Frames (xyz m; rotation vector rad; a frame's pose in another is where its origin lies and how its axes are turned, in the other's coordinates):
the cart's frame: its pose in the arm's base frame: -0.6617 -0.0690 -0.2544 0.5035 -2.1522 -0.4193
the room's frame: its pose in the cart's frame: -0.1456 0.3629 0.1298 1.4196 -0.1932 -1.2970
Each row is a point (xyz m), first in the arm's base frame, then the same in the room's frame.
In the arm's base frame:
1: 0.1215 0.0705 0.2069
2: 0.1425 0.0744 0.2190
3: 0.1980 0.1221 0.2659
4: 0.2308 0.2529 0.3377
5: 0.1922 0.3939 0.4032
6: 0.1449 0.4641 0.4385
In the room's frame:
1: 0.7035 -0.7451 -0.1176
2: 0.7117 -0.7677 -0.1225
3: 0.7039 -0.8486 -0.1534
4: 0.6199 -0.9548 -0.2241
5: 0.4962 -1.0034 -0.3136
6: 0.4238 -1.0043 -0.3699

